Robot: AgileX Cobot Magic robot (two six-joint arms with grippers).
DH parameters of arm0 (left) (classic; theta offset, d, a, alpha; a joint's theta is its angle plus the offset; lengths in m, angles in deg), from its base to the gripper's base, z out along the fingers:
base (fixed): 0 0 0 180
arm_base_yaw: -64.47 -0.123 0 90
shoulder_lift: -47.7 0 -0.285 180
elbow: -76.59 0 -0.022 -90
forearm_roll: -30.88 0.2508 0 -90
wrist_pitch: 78.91 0 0.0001 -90
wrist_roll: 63.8 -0.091 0 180
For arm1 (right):
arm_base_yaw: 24.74 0.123 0 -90
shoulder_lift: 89.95 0 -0.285 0
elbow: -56.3 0 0.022 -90
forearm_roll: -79.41 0.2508 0 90
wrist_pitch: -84.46 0 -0.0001 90
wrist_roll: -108.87 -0.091 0 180
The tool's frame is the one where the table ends.
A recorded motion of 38 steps. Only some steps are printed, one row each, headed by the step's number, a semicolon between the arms.
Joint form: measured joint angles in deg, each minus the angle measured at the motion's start. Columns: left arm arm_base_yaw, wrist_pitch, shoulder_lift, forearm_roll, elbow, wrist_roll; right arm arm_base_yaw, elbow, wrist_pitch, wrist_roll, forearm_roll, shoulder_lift.
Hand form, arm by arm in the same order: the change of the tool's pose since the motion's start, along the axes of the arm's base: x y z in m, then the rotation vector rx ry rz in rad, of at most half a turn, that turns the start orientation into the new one. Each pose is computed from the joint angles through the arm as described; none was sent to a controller.
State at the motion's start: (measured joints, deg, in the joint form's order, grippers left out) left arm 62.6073 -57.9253 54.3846 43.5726 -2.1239 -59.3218; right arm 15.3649 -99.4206 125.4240 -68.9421 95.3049 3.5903
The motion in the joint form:
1: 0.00 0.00 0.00 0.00 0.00 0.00; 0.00 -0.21 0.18 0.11 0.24 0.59
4: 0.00 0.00 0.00 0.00 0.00 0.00; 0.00 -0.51 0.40 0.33 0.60 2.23
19: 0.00 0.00 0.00 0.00 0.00 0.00; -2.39 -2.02 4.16 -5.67 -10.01 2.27
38: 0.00 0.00 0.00 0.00 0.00 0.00; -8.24 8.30 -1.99 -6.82 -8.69 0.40
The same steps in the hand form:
1: 0.0000 0.0000 0.0000 0.0000 0.0000 0.0000; 0.0009 0.0012 -0.0020 -0.0034 0.0093 0.0005
4: 0.0000 0.0000 0.0000 0.0000 0.0000 0.0000; 0.0034 0.0038 -0.0088 -0.0168 0.0325 0.0020
19: 0.0000 0.0000 0.0000 0.0000 0.0000 0.0000; 0.0165 -0.0145 -0.0059 -0.1450 -0.0034 -0.0402
38: 0.0000 0.0000 0.0000 0.0000 0.0000 0.0000; 0.0083 -0.0533 -0.0390 -0.1550 0.0521 -0.1807

